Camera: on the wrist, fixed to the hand. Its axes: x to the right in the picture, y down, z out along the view.
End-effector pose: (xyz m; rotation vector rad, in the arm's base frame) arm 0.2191 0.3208 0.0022 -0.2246 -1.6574 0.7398
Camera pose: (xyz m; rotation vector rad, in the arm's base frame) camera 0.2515 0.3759 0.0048 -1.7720 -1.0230 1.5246
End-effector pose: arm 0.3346 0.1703 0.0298 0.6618 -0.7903 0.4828
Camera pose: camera 0.3527 0.2315 0.0341 -0.3526 -0.9382 1.8160
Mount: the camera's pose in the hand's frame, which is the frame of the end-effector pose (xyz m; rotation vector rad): 0.0237 0.0331 -0.0493 -0.1997 0.2938 1.5487
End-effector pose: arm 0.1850 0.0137 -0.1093 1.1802 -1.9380 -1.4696
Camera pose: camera 0.1973 -0.0309 -0.0652 -0.3122 -1.6126 -0.5157
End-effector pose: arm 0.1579 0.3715 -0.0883 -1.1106 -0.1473 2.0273
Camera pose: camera 0.1684 0.3530 -0.1486 1.2954 -0.6494 -2.0554
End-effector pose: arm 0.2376 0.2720 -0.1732 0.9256 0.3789 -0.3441
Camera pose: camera 0.2649 0.3280 -0.1876 0.8337 -0.1138 1.2306
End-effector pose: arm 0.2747 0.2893 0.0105 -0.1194 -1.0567 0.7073
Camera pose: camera 0.3068 0.3405 -0.0104 -1.2627 -0.5849 1.8732
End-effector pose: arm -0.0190 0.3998 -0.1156 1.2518 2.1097 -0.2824
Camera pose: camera -0.0199 0.4577 -0.0886 2.4075 0.7803 0.7904
